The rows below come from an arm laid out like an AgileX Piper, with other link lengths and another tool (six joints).
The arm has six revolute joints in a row. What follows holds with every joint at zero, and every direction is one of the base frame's. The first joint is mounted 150.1 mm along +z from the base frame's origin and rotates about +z. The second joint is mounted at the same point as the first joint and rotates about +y. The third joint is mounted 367.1 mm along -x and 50.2 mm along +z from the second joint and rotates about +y. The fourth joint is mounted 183.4 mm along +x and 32.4 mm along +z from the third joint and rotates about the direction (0.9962, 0, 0.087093). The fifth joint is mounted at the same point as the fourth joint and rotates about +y. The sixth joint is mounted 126 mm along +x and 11 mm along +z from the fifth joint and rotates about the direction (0.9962, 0, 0.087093). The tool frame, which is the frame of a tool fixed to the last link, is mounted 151.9 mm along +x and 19 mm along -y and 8.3 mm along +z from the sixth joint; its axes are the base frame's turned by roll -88.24, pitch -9.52 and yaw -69.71 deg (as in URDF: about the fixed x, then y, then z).
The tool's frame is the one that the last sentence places.
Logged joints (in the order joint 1, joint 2, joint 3, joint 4, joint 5, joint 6), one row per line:
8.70, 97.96, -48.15, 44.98, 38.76, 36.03
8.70, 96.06, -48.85, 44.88, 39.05, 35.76
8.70, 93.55, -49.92, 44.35, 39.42, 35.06
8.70, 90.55, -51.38, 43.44, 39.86, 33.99
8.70, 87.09, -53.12, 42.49, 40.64, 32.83
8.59, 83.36, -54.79, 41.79, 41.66, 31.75
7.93, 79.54, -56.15, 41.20, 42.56, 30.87
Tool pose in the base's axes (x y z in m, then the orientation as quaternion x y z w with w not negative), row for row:
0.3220, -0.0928, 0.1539, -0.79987, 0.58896, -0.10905, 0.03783
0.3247, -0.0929, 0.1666, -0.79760, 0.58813, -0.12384, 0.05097
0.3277, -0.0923, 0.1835, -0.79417, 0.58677, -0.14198, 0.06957
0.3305, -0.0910, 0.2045, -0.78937, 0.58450, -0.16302, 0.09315
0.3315, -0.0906, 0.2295, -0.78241, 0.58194, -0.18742, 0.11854
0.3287, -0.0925, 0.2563, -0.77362, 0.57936, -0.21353, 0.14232
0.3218, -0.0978, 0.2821, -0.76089, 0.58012, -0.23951, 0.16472
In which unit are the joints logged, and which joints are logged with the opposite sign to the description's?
The joints are logged in degrees. Opposite sign: joint 4.
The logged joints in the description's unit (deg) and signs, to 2 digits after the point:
8.70, 97.96, -48.15, -44.98, 38.76, 36.03
8.70, 96.06, -48.85, -44.88, 39.05, 35.76
8.70, 93.55, -49.92, -44.35, 39.42, 35.06
8.70, 90.55, -51.38, -43.44, 39.86, 33.99
8.70, 87.09, -53.12, -42.49, 40.64, 32.83
8.59, 83.36, -54.79, -41.79, 41.66, 31.75
7.93, 79.54, -56.15, -41.20, 42.56, 30.87

